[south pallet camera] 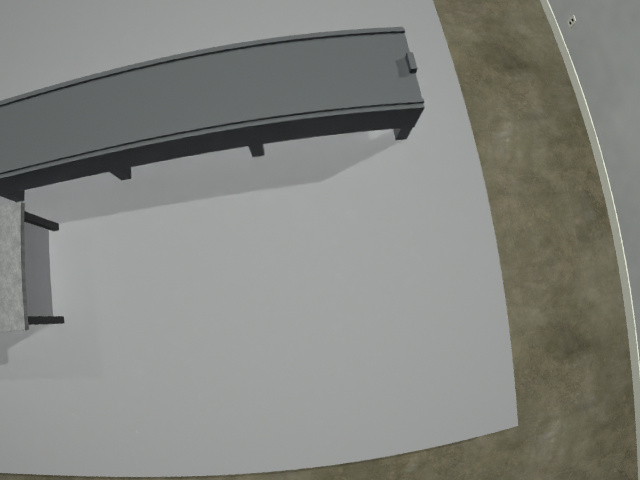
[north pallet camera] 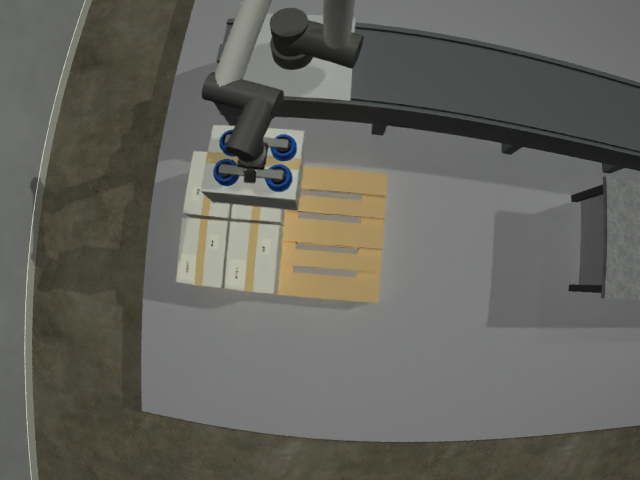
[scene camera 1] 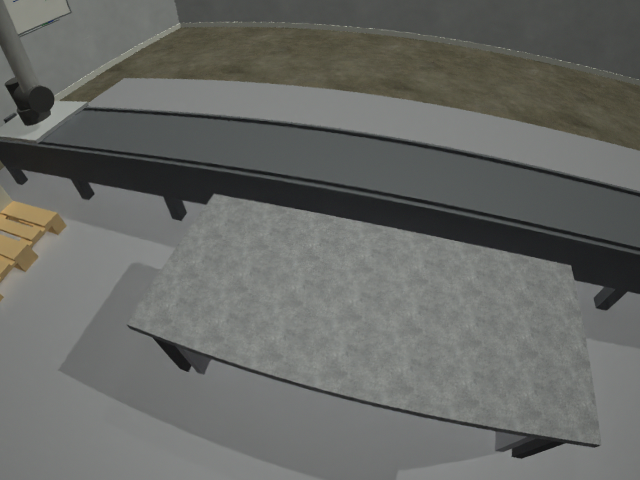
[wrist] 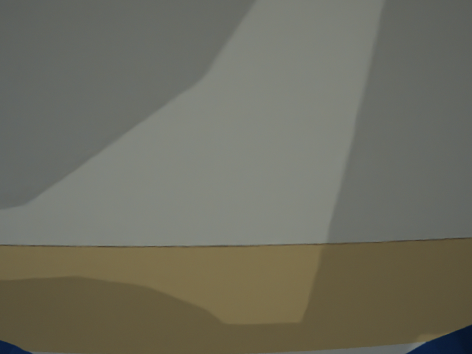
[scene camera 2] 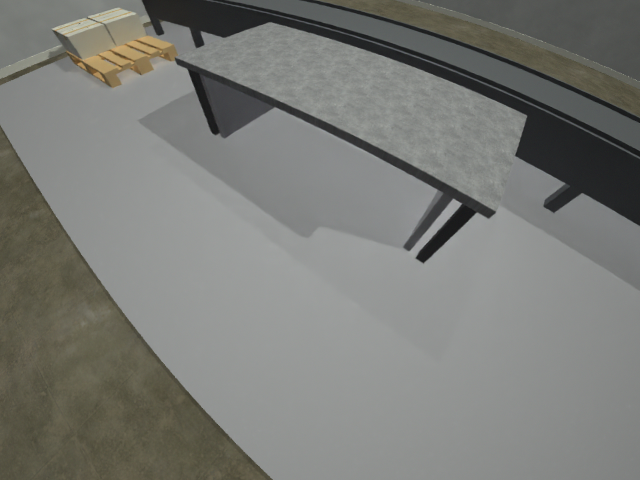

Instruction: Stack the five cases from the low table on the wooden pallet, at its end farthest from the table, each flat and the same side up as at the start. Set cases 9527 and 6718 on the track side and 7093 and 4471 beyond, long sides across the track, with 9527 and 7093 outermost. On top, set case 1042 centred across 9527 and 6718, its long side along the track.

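Seen in the pictures: hand, its tool point: (wrist: 228, 241); arm's base, origin of its link: (scene camera 1: 37, 118).
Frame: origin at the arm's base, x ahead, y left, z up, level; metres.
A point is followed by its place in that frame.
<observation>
In the north pallet camera view my suction head (north pallet camera: 254, 159) @[x 0.840, y -0.019, z 0.567 m] is shut on case 1042, a large off-white case (north pallet camera: 251, 197) @[x 0.980, y -0.022, z 0.562 m] with a tan tape band, its label not readable. It is held flat, long side along the track, above the track-side cases, overlapping the bare pallet boards in view. Below, at the far end of the wooden pallet (north pallet camera: 330, 228) @[x 0.974, y 0.297, z -0.427 m] (scene camera 2: 155, 42) @[x 0.676, y 0.347, z -0.426 m] (scene camera 1: 32, 211) @[x 0.650, y 0.357, z -0.426 m], stand four cases, numbers too small to read: by position 9527 (north pallet camera: 191, 180) @[x 0.776, y -0.546, z -0.201 m] and 6718 (north pallet camera: 268, 214) @[x 0.947, y -0.054, z -0.201 m] (scene camera 2: 126, 28) @[x 0.797, y 0.016, z -0.298 m] track side, partly hidden, and 7093 (north pallet camera: 217, 263) @[x 1.248, y -0.325, z -0.201 m] and 4471 (north pallet camera: 266, 268) @[x 1.248, y -0.037, z -0.201 m] (scene camera 2: 90, 42) @[x 1.220, y 0.015, z -0.306 m] beyond.
The low table (scene camera 1: 361, 310) @[x 0.963, y 2.963, z -0.040 m] (scene camera 2: 361, 87) @[x 0.946, y 3.146, z -0.040 m] (north pallet camera: 622, 237) @[x 0.895, y 2.231, z -0.040 m] stands beside the floor rail (scene camera 1: 310, 149) (south pallet camera: 232, 87). The pale carriage (north pallet camera: 330, 85) @[x 0.212, y 0.234, z 0.000 m] (scene camera 1: 67, 111) @[x -0.128, y 0.265, z 0.000 m] stands at the rail's pallet end, with the arm reaching over the pallet.
</observation>
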